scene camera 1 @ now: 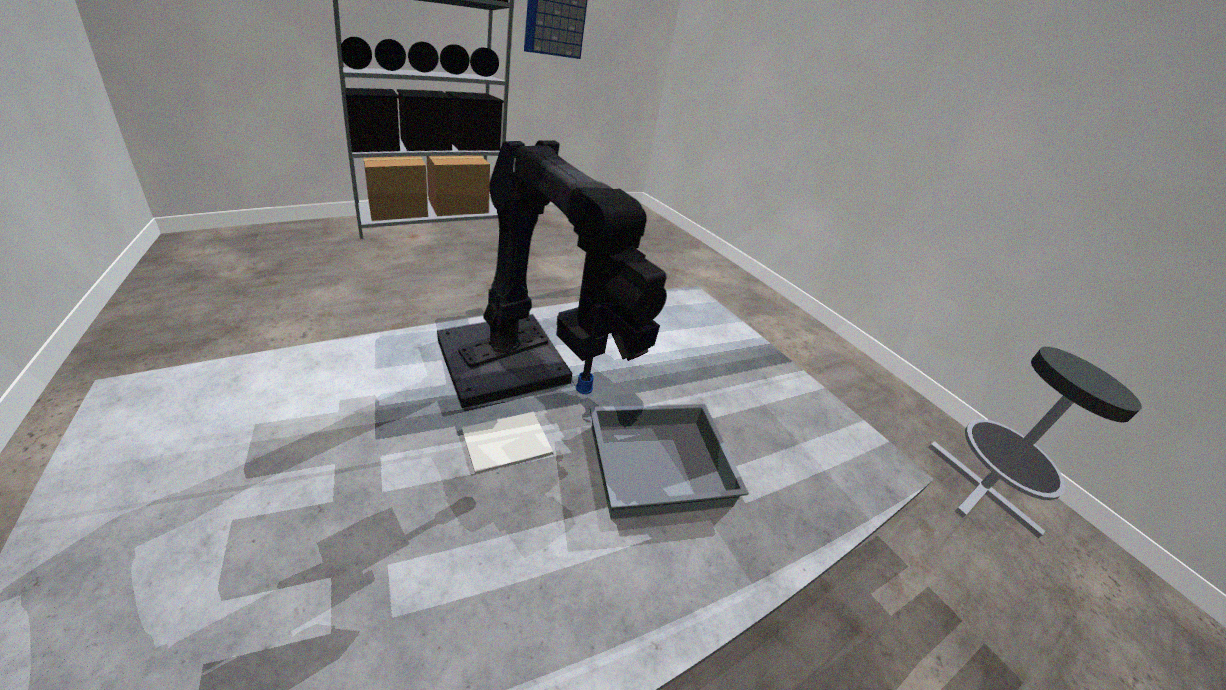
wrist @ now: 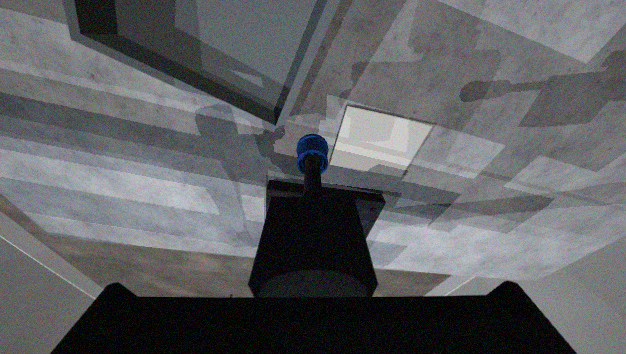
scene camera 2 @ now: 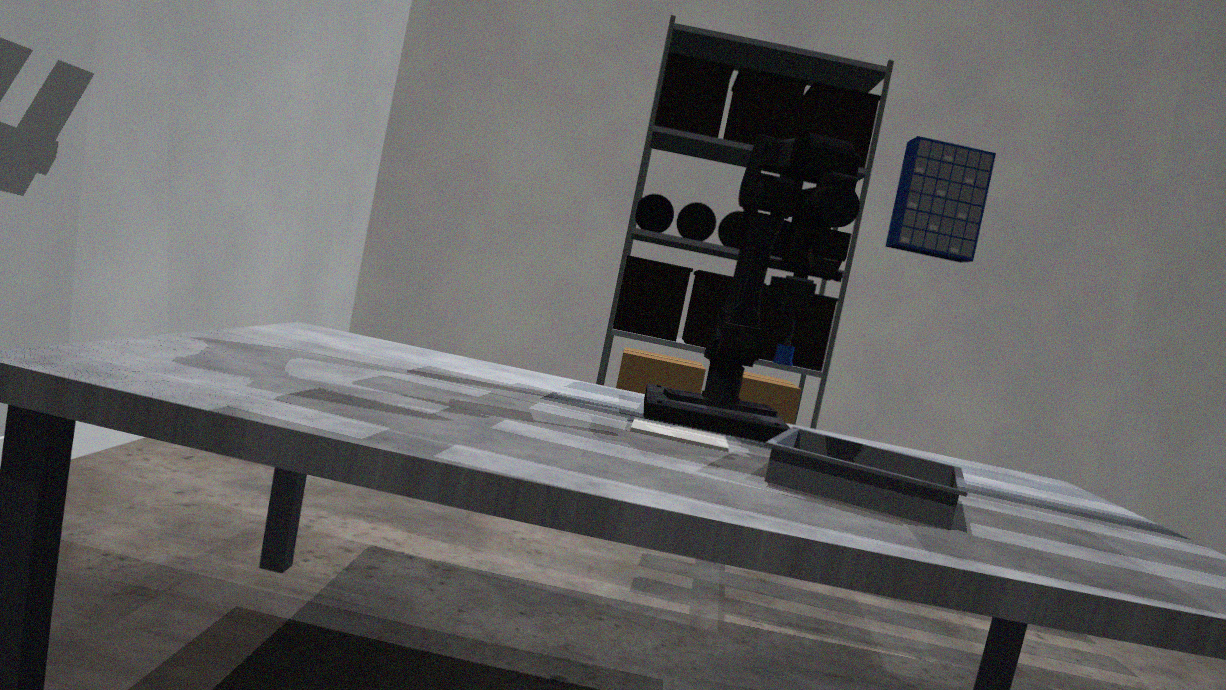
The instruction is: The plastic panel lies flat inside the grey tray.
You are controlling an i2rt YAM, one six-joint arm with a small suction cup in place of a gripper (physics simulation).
Observation:
My suction cup [scene camera 2: 784, 354] carries nothing. The cup hangs 20 cm from the middle of a plastic panel [scene camera 1: 502, 442], above it. A grey tray [scene camera 1: 658, 459] rests on the table.
The plastic panel is seen too in the wrist view [wrist: 368, 140] and in scene camera 2 [scene camera 2: 643, 426]. The grey tray also shows in the wrist view [wrist: 253, 66]. My suction cup also shows in scene camera 1 [scene camera 1: 584, 387] and in the wrist view [wrist: 312, 143].

